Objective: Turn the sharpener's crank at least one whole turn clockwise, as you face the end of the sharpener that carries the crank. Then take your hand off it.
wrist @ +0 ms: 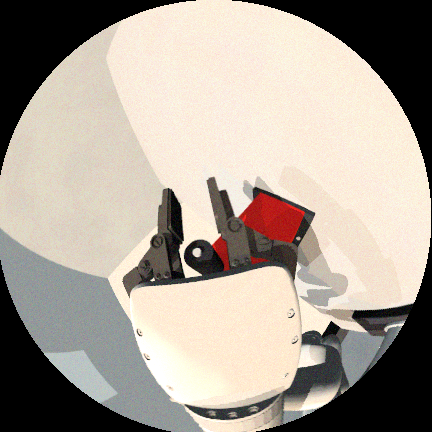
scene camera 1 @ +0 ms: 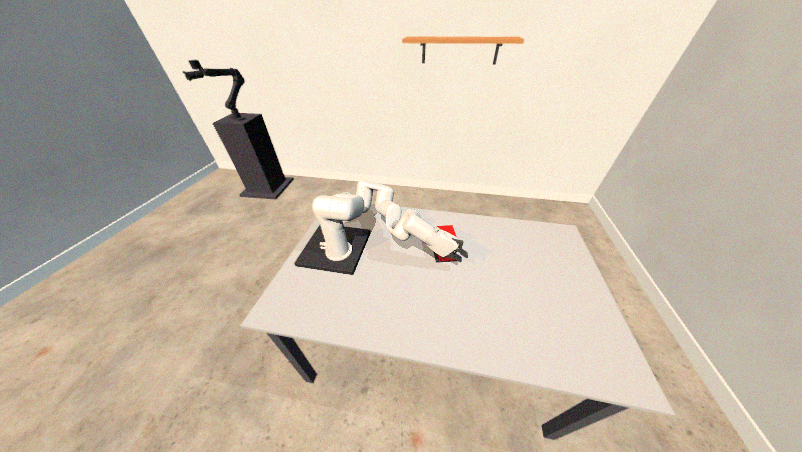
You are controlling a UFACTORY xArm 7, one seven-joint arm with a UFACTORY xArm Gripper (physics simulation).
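Pixels of known places: gripper, between the fingertips: (wrist: 191, 192) (scene camera 1: 464, 257); arm's base, origin of its link: (scene camera 1: 339, 251).
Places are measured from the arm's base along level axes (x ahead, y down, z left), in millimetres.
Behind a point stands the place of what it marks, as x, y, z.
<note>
The red sharpener (scene camera 1: 446, 229) {504, -104, 102} (wrist: 277, 220) {510, -18, 13} sits on the table on a dark base, partly hidden behind my gripper and its wrist. The crank's black cylindrical handle (wrist: 208, 261) {527, -111, -43}, with a pale spot on its end, shows in the wrist view in the gap between my fingers, low down near the palm. The palm hides its lower part and the crank arm. My gripper (scene camera 1: 462, 249) {581, -78, -41} (wrist: 191, 192) {581, -78, -41} is partly open, with its fingers on either side of the handle and not clamped on it. The fingertips reach out past the handle.
The light table (scene camera 1: 482, 314) {655, 24, -237} carries the arm's black base plate (scene camera 1: 325, 266) {-32, 1, -99} at its left side. A black pedestal (scene camera 1: 249, 154) with a second, dark arm (scene camera 1: 233, 92) stands on the floor at the back left. An orange shelf (scene camera 1: 462, 40) is on the back wall.
</note>
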